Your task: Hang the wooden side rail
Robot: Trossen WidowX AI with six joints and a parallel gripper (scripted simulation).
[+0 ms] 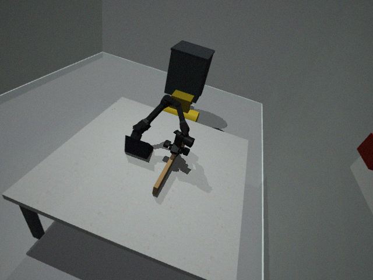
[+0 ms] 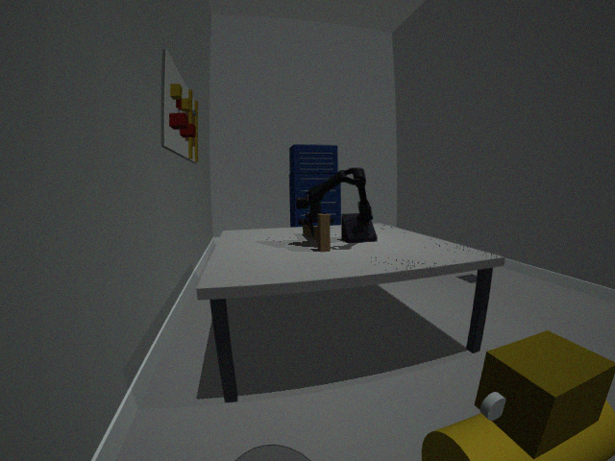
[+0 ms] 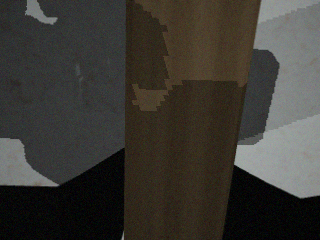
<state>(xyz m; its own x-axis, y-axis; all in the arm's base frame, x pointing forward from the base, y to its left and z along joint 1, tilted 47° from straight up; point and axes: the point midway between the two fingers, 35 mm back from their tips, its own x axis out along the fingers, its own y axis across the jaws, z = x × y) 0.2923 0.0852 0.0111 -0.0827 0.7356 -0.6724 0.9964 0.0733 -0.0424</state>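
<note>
Now: the headboard post 16 cm to the left of my gripper tip and 4 cm above it.
</note>
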